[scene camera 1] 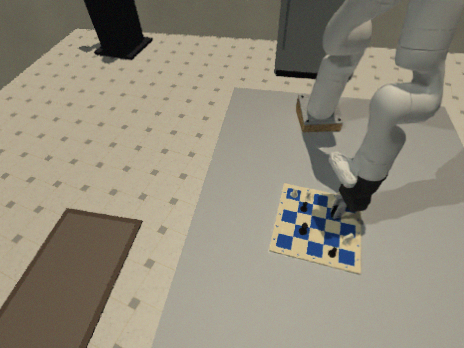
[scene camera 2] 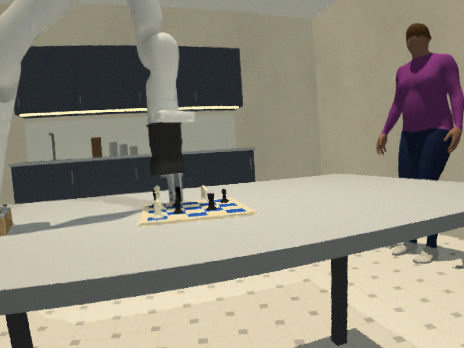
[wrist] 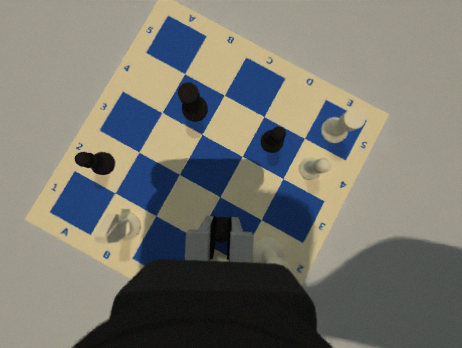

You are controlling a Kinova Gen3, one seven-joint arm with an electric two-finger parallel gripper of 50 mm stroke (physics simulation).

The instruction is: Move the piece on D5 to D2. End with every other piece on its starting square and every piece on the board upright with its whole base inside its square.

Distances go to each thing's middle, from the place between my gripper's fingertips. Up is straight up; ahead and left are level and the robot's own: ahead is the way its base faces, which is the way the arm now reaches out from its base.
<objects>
Right now the chessboard (scene camera 1: pixel 323 232) is 30 mm ahead of my hand, 40 mm to the right of it and 10 mm below it.
</objects>
